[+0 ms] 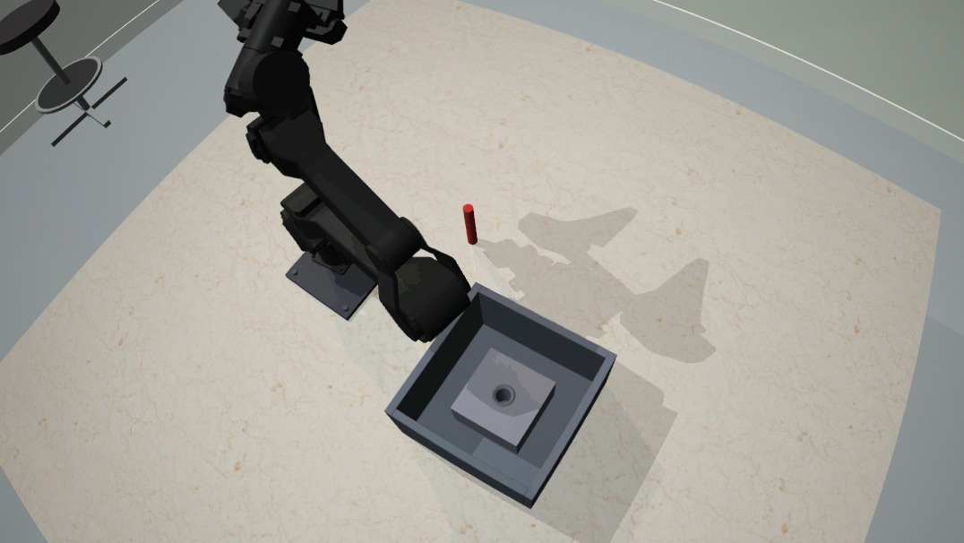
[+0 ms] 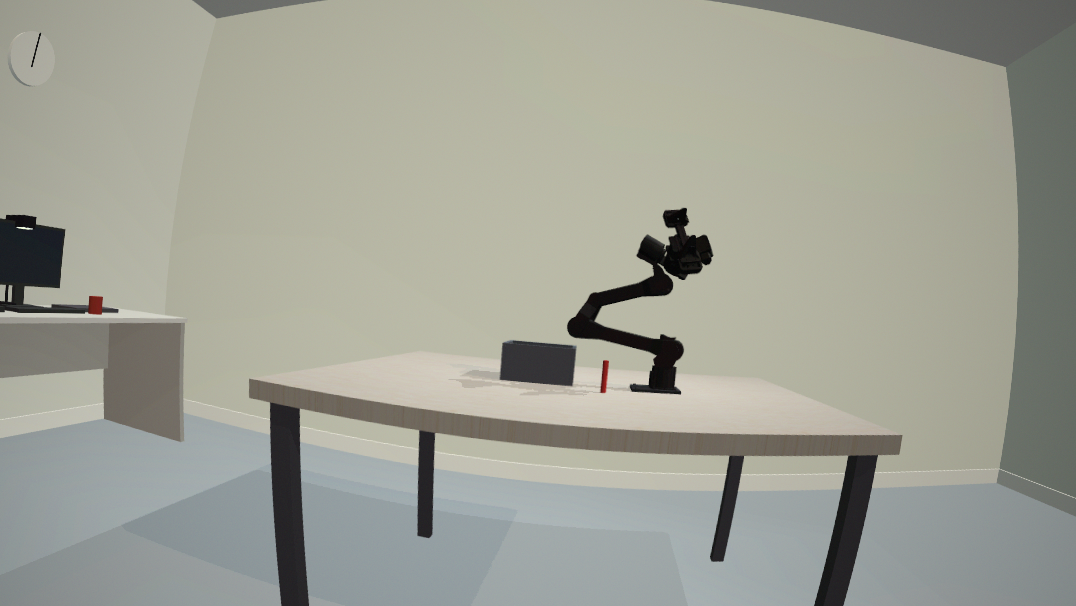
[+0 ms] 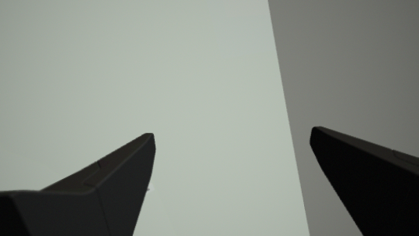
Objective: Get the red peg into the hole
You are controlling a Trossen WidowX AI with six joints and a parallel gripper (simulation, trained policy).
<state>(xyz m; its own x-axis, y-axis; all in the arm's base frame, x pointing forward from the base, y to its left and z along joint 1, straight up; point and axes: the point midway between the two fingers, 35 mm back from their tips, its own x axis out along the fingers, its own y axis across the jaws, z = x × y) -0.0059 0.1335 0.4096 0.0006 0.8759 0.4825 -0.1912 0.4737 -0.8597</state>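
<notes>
Now: the red peg 180 mm ahead of my gripper tip, 60 mm to the right of it and 390 mm below it. Round my gripper tip: grey box 330 mm ahead, 260 mm to the right, 410 mm below; grey plate 330 mm ahead, 260 mm to the right, 390 mm below.
</notes>
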